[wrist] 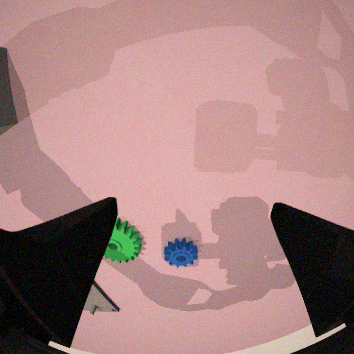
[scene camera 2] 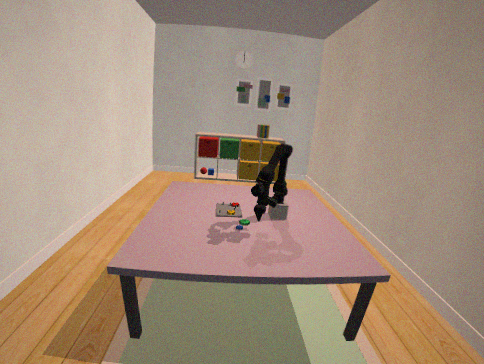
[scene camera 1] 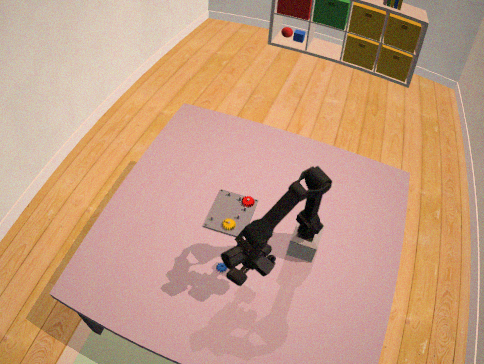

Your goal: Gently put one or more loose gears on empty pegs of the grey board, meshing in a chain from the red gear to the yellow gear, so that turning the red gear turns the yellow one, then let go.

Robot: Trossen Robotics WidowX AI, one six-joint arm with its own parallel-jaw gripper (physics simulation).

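Places are measured from the arm's base along level axes (x ahead, y left, z up), in metres.
Where they show: gripper, fingertip midpoint: [wrist: 198,208] [scene camera 2: 259,218] [scene camera 1: 247,273]; arm's base, origin of the base link: [scene camera 2: 278,201] [scene camera 1: 306,232].
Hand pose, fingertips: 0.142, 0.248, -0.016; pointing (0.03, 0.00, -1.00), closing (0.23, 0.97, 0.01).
Each offset is from my fingertips to the top centre of the thing, as dx, dy, dz. Level surfaces: height alone.
The grey board @[+0.183, -0.285, -0.059] [scene camera 1: 222,207] [scene camera 2: 224,212] [wrist: 101,302] lies flat with several thin pegs. It carries the red gear @[+0.142, -0.364, -0.065] [scene camera 1: 248,201] [scene camera 2: 235,204] near one corner and the yellow gear @[+0.166, -0.222, -0.064] [scene camera 1: 229,224] [scene camera 2: 231,212] near the opposite edge, apart from each other. A small blue gear @[+0.110, -0.027, -0.073] [scene camera 1: 221,267] [scene camera 2: 239,227] [wrist: 181,253] lies loose on the table. A larger green gear @[+0.079, -0.103, -0.073] [scene camera 2: 244,222] [wrist: 123,243] lies beside it, partly behind a finger in the wrist view and hidden by the arm in scene camera 1. My gripper [wrist: 198,208] is open and empty, above the table near both loose gears.
The table @[dz -0.089] [scene camera 1: 165,150] [scene camera 2: 180,260] is pink. The arm's grey base block [scene camera 1: 302,250] [scene camera 2: 278,212] stands right of the board. The arm's shadow falls around the loose gears. A shelf unit [scene camera 1: 342,32] with coloured bins stands far behind the table.
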